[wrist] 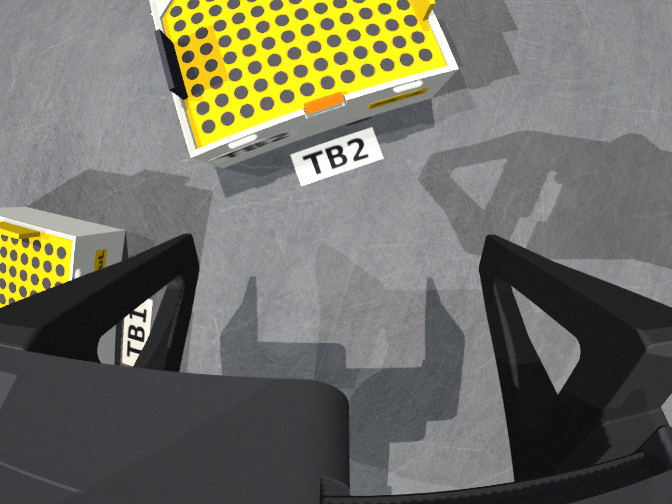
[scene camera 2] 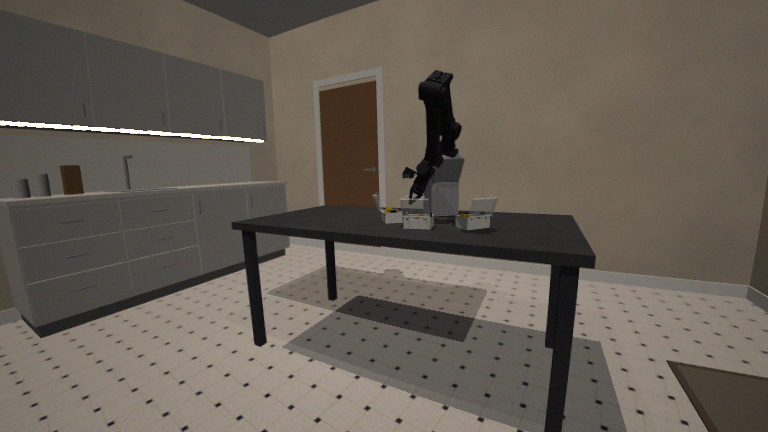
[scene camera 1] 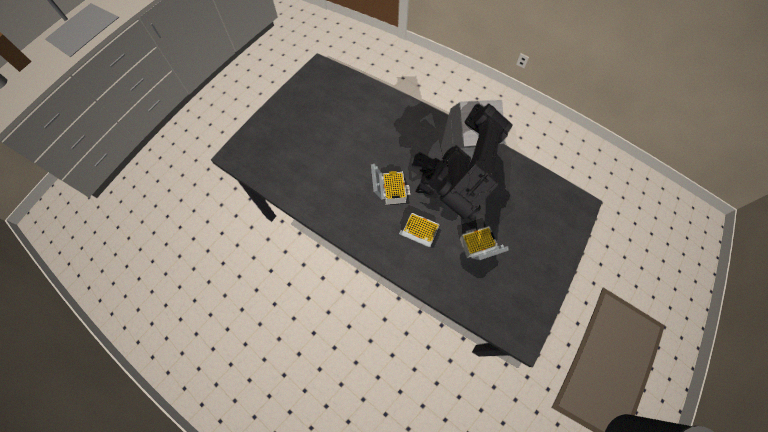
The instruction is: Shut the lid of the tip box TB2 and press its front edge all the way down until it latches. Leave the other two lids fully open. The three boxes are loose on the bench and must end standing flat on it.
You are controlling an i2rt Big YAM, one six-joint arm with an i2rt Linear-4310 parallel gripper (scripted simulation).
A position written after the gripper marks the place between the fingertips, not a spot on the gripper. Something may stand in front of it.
In view: the gripper point(wrist: 339, 250) and a tip box point(scene camera 2: 481, 209).
The wrist view does not show the tip box: it is out of frame.
